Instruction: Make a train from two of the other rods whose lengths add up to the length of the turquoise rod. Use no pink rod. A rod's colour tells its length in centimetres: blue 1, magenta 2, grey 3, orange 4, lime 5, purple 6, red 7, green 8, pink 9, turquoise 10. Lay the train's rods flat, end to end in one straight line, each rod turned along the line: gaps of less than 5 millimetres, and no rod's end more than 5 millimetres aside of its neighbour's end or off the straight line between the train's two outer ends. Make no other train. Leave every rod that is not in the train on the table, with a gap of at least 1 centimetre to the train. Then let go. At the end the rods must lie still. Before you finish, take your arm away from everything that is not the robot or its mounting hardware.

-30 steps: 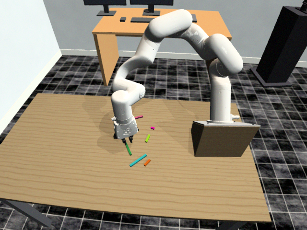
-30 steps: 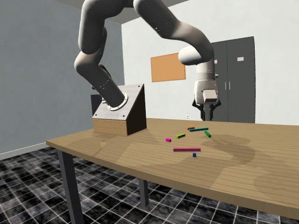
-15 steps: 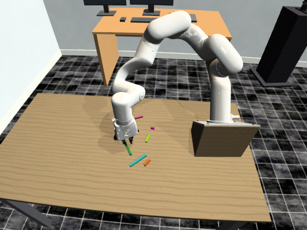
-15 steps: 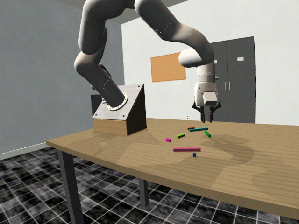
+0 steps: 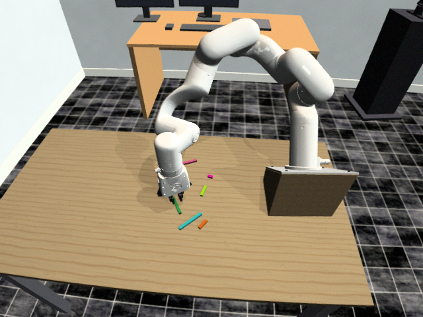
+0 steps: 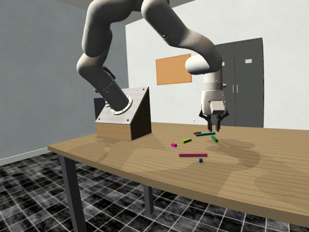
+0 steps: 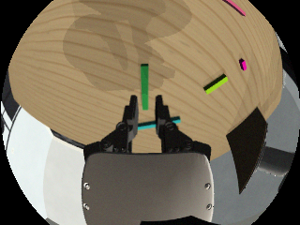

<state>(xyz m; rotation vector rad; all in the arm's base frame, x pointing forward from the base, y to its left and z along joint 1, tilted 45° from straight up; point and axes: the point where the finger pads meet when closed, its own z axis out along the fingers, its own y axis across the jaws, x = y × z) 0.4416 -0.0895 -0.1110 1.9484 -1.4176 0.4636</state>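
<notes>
Right now the green rod is 5 cm below my hand. The rest, counted from my hand: lime rod: 10 cm behind, 6 cm to the right, 5 cm below; turquoise rod: 7 cm to the left, 5 cm below, 5 cm behind; orange rod: 9 cm to the left, 9 cm behind, 5 cm below.
</notes>
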